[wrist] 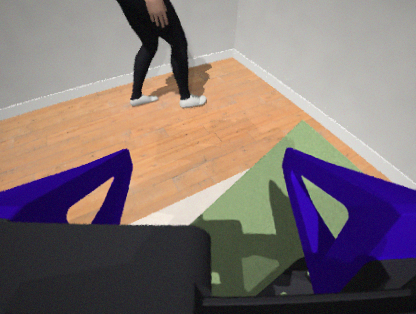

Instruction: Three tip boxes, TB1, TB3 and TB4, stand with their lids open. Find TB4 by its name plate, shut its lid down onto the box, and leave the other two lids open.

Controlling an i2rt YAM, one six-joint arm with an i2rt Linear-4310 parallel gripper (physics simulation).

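Places are measured from the arm's base along level axes (x ahead, y left, z up), in millimetres.
Pixels of known places: gripper, fingertip midpoint: point(207, 157).
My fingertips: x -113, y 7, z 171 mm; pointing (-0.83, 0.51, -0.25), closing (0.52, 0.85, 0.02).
Behind a point stands the place of what it marks.
My gripper point(207, 157) @[z 171, x -113, y 7 mm] is open, its two blue fingers wide apart with nothing between them. Past the fingertips the view shows the wooden floor and part of a green mat. The tip boxes TB1, TB3 and TB4, their lids and their name plates do not show in the wrist view, so I cannot tell how they stand or where they are relative to the gripper.
A green mat point(305, 145) @[z 112, x -115, y 129 mm] lies at the right, with the gripper's dark shadow on it, over a whitish surface point(172, 212) @[z -198, x -270, y 12 mm]. A person point(178, 55) in black leggings and white shoes stands on the wooden floor point(100, 130) near the grey walls point(320, 45).
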